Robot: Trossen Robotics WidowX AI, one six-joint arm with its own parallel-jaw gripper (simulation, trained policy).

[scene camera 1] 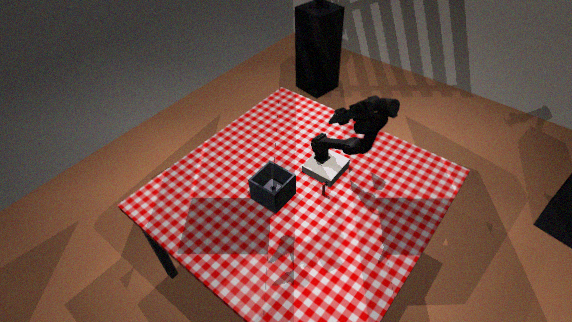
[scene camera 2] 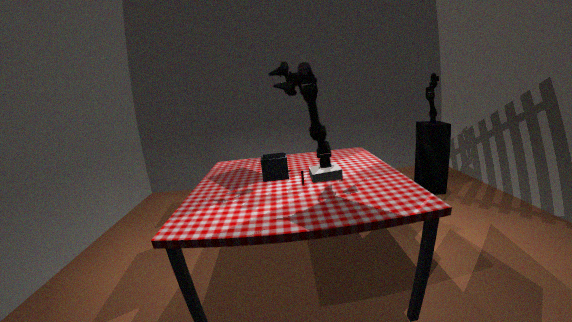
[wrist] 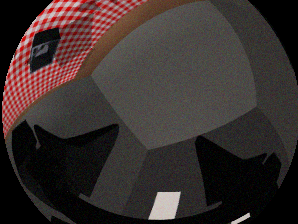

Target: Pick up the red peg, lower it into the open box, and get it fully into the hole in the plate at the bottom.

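Gripper (scene camera 1: 335, 121), also (wrist: 159, 135). Dark box (scene camera 1: 274, 202), also (scene camera 2: 274, 166) and (wrist: 52, 37).
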